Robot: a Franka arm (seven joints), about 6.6 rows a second.
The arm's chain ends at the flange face. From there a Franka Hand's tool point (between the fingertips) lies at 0.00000 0.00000 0.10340 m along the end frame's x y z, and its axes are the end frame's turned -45 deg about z.
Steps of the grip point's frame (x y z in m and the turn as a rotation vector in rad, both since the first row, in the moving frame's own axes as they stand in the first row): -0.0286 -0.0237 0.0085 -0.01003 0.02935 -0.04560; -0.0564 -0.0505 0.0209 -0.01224 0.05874 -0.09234; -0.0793 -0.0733 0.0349 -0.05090 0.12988 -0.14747; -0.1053 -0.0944 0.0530 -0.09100 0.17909 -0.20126; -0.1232 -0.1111 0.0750 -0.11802 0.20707 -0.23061; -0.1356 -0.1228 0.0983 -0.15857 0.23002 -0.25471
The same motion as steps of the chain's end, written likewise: -0.0398 0.0049 0.0085 0.01366 0.02785 -0.04560; -0.0806 0.0078 0.0211 0.03288 0.05019 -0.09234; -0.1206 0.0109 0.0359 0.05585 0.12783 -0.14747; -0.1600 0.0160 0.0551 0.06229 0.19098 -0.20126; -0.1883 0.0177 0.0779 0.06297 0.22987 -0.23061; -0.2098 0.0177 0.1023 0.05052 0.27477 -0.25471
